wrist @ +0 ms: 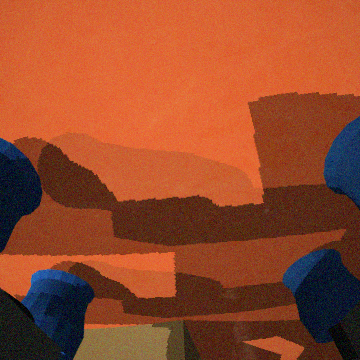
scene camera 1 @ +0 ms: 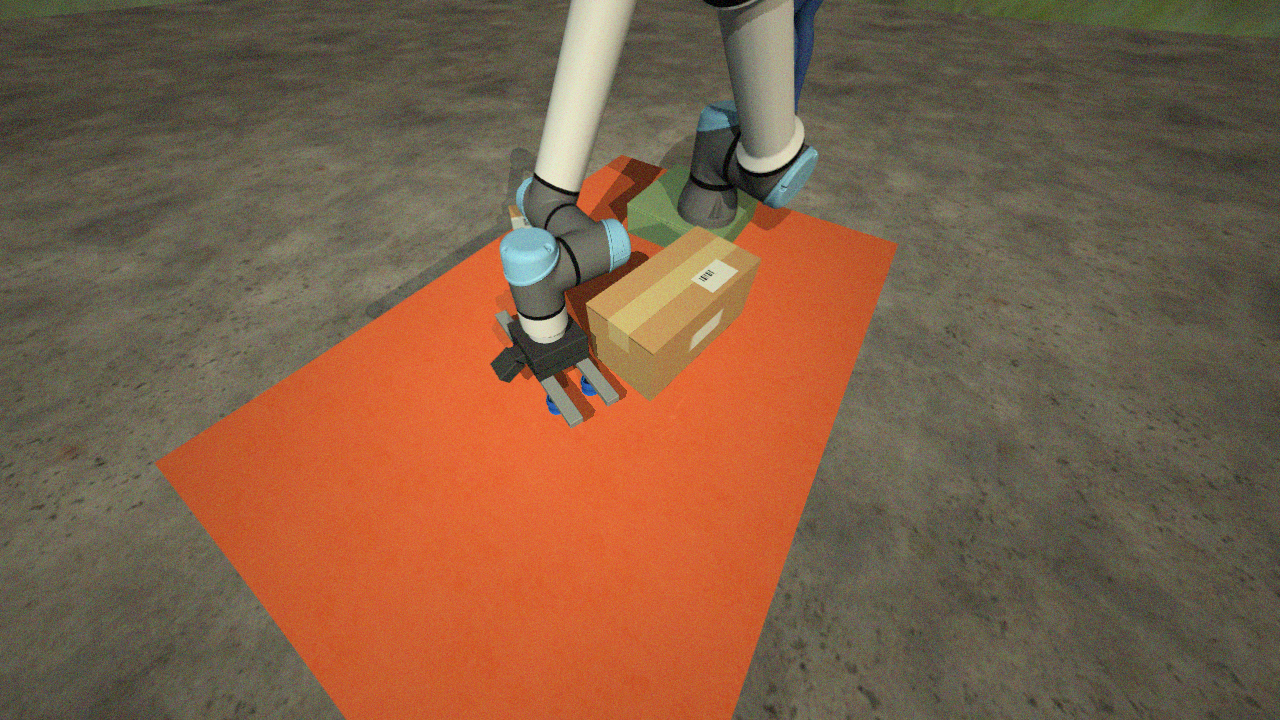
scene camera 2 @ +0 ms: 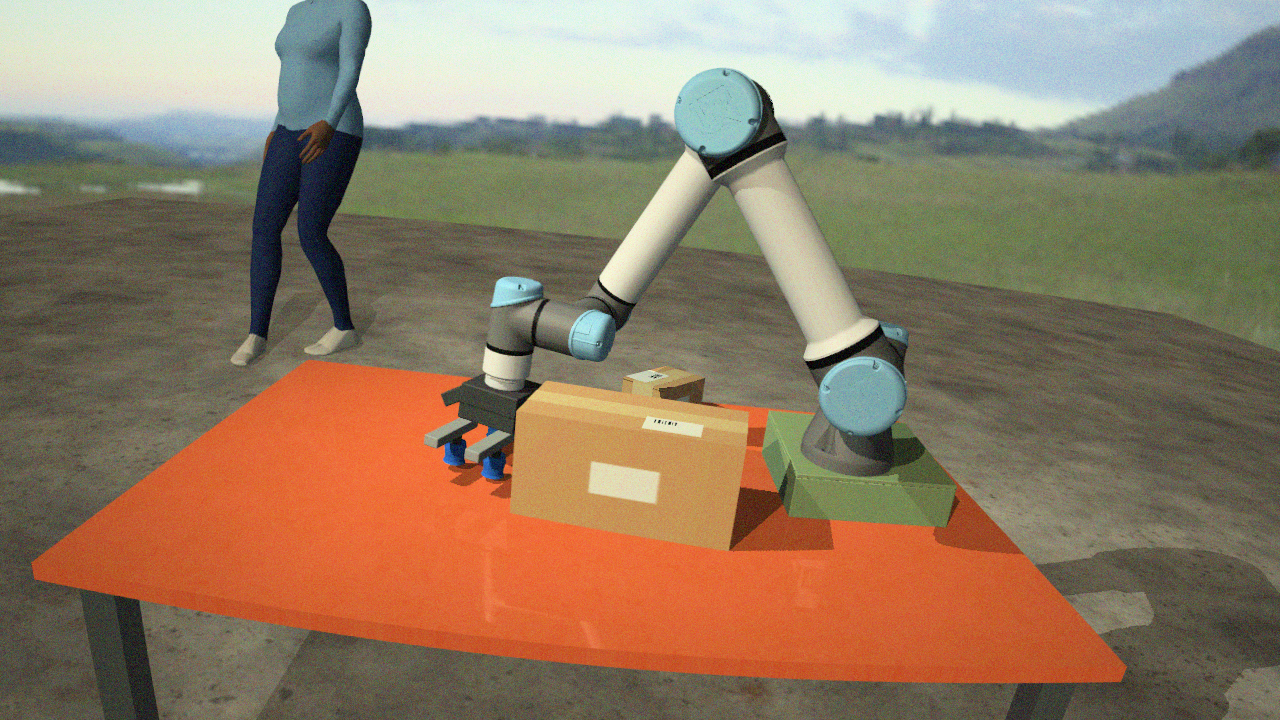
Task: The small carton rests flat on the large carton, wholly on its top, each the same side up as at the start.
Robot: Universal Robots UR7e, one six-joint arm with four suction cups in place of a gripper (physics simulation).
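Places are measured from the arm's base along level axes (x ahead, y left, z up), in centimetres.
Pixels of known places: hand, its tool point: [wrist: 187, 239]; arm's base, origin of its link: [scene camera 1: 706, 210] [scene camera 2: 845, 456].
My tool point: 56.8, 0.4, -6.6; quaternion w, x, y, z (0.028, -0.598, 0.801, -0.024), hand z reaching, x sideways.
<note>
For each thing: its top centre in the pictures, then the offset to it from my tool point, as dx, dy, dz. Level surfaces: height alone.
- large carton, centre of its top: [scene camera 2: 638, 411] [scene camera 1: 678, 279] -22.5, +12.3, +14.5
- small carton, centre of its top: [scene camera 2: 665, 377] [scene camera 1: 531, 218] -26.8, -33.3, +6.9
- orange table, height of its surface: dz -1.0
The large carton [scene camera 1: 640, 295] [scene camera 2: 572, 501] stands upright on the orange table, with labels on its top and long side. Its top is bare. The small carton [scene camera 1: 519, 218] [scene camera 2: 664, 385] is behind it in scene camera 2, near the table's far edge; the arm and the large carton hide its lower part. My suction gripper [scene camera 1: 571, 394] [scene camera 2: 474, 458] [wrist: 180, 215] is low above the table, beside the large carton's end, with its blue cups pointing down. Nothing hangs on the cups, so it counts as open. A beige carton face shows at the wrist view's bottom; which carton is unclear.
The orange table [scene camera 1: 537, 555] [scene camera 2: 313, 573] bears both cartons. The arm's green base block [scene camera 1: 648, 214] [scene camera 2: 863, 501] is near the large carton's other end. A person [scene camera 2: 317, 98] stands on the ground beyond the table. Dark shadows cross the table top in the wrist view.
</note>
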